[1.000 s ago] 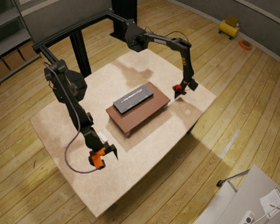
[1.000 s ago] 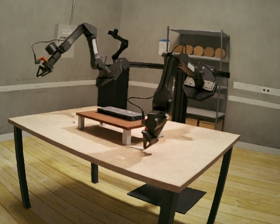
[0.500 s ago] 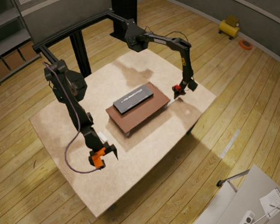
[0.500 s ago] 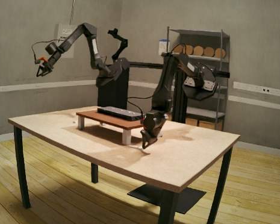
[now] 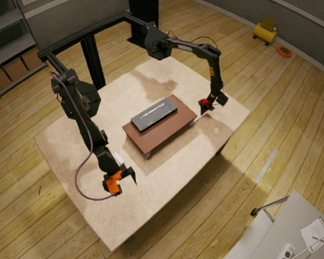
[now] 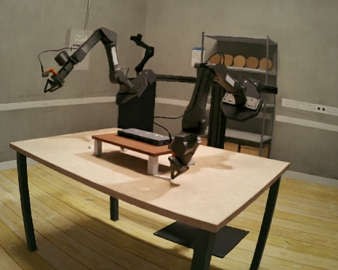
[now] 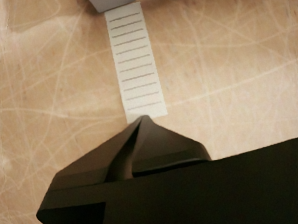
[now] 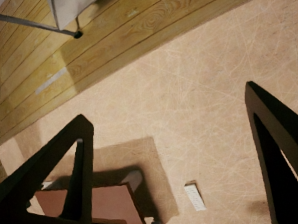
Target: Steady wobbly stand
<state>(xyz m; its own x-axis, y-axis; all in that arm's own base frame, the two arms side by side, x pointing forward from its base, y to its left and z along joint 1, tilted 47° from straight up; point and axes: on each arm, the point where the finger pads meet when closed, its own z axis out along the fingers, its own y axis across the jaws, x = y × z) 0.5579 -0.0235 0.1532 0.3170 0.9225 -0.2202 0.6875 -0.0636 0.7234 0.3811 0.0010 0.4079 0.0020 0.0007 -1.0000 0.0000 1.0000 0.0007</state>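
Right now the white wedge is 50 mm to the right of my left hand, 10 mm below it and 10 mm behind it. Also, from my left hand: brown stand (270 mm to the right, 150 mm behind, 30 mm above); then network switch (270 mm to the right, 200 mm behind, 100 mm above).
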